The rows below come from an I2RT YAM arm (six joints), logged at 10 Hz.
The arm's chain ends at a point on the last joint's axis. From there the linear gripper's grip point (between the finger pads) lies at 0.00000 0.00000 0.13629 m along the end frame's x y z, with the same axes.
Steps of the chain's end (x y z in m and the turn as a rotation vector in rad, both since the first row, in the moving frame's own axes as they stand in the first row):
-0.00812, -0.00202, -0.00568, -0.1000, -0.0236, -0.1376
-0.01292, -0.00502, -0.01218, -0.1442, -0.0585, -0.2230
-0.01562, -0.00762, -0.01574, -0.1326, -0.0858, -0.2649
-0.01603, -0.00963, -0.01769, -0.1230, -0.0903, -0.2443
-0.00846, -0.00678, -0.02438, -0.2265, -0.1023, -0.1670
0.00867, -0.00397, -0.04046, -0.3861, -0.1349, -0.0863
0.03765, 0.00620, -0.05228, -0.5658, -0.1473, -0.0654
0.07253, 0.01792, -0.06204, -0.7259, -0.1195, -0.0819
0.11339, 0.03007, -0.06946, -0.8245, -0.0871, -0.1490
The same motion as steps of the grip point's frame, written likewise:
-0.01039, 0.01176, -0.00640, -0.1000, -0.0236, -0.1376
-0.01862, 0.01528, -0.01382, -0.1442, -0.0585, -0.2230
-0.02475, 0.01170, -0.01743, -0.1326, -0.0858, -0.2649
-0.02613, 0.00840, -0.01927, -0.1230, -0.0903, -0.2443
-0.01964, 0.02479, -0.02856, -0.2265, -0.1023, -0.1670
-0.00695, 0.04791, -0.05169, -0.3861, -0.1349, -0.0863
0.02116, 0.07958, -0.07491, -0.5658, -0.1473, -0.0654
0.06156, 0.10870, -0.09727, -0.7259, -0.1195, -0.0819
0.11076, 0.13045, -0.11360, -0.8245, -0.0871, -0.1490

